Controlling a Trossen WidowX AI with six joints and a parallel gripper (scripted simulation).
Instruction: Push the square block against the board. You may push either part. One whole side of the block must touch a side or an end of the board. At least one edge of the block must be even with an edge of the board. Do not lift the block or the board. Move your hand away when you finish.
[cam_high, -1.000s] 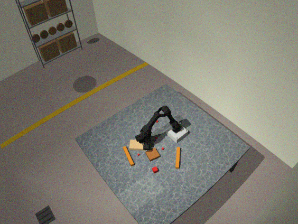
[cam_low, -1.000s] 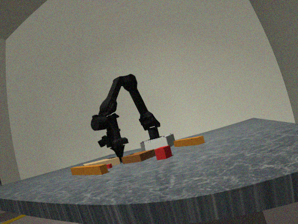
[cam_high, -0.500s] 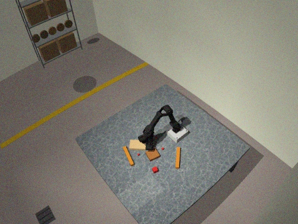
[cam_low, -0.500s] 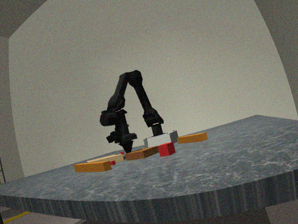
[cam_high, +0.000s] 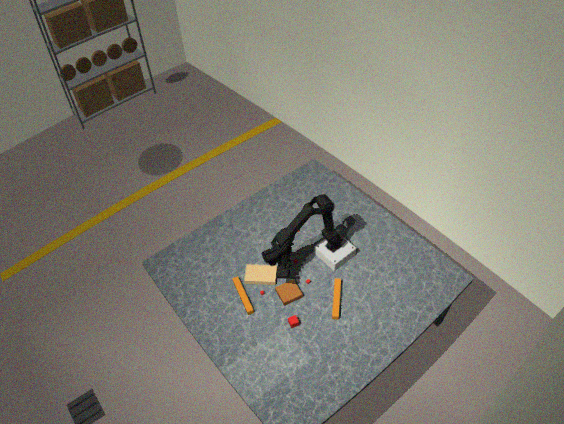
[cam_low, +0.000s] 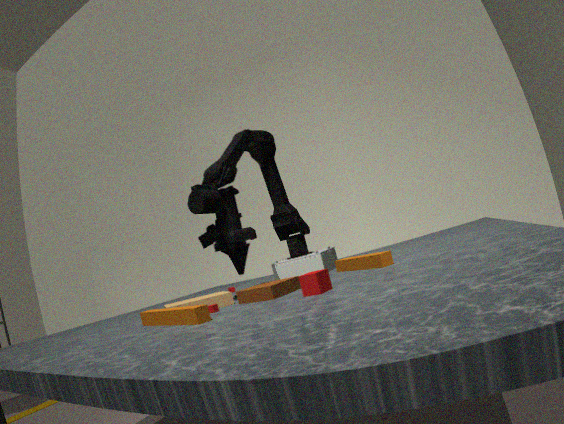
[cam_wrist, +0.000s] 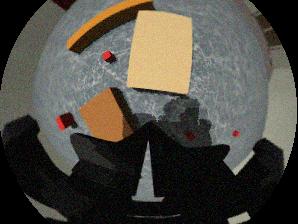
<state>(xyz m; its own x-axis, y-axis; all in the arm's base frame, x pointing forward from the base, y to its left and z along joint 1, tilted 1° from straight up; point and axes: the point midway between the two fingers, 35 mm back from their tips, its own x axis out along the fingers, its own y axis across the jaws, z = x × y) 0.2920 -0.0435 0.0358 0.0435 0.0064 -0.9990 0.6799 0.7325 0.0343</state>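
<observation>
Right now the square block is 9 cm to the left of my gripper tip, 5 cm below it and 5 cm ahead of it. Round my gripper tip: board 9 cm to the right, 9 cm ahead, 5 cm below; red cube 23 cm to the left, 14 cm ahead, 4 cm below.
</observation>
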